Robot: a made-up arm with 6 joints. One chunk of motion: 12 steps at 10 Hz.
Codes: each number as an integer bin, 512 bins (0 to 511) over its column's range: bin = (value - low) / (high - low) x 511, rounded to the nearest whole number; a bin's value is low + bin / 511 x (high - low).
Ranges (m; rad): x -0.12..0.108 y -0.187..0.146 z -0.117..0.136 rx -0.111..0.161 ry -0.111..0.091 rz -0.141..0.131
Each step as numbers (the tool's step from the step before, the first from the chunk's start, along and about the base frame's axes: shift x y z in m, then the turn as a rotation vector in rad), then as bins.
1 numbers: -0.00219 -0.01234 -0.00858 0.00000 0.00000 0.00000
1 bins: 264 268 219 209 281 265
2 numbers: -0.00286 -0.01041 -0.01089 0.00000 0.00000 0.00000
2 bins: 263 271 214 209 281 265
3 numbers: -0.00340 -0.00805 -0.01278 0.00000 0.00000 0.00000
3 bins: 261 275 210 209 281 265
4 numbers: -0.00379 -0.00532 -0.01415 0.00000 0.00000 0.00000
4 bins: 260 279 208 209 281 265
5 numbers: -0.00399 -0.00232 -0.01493 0.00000 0.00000 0.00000
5 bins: 260 283 206 209 281 265
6 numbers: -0.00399 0.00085 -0.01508 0.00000 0.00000 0.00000
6 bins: 260 288 206 209 281 265
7 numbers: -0.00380 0.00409 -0.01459 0.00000 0.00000 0.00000
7 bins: 260 293 207 209 281 265
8 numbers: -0.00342 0.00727 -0.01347 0.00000 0.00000 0.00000
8 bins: 261 298 209 209 281 265
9 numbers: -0.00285 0.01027 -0.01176 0.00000 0.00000 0.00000
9 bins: 263 303 213 209 281 265
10 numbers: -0.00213 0.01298 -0.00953 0.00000 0.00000 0.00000
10 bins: 264 307 217 209 281 265
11 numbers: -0.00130 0.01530 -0.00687 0.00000 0.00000 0.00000
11 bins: 266 310 222 209 281 265
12 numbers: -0.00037 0.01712 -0.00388 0.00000 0.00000 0.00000
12 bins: 268 313 228 209 281 265
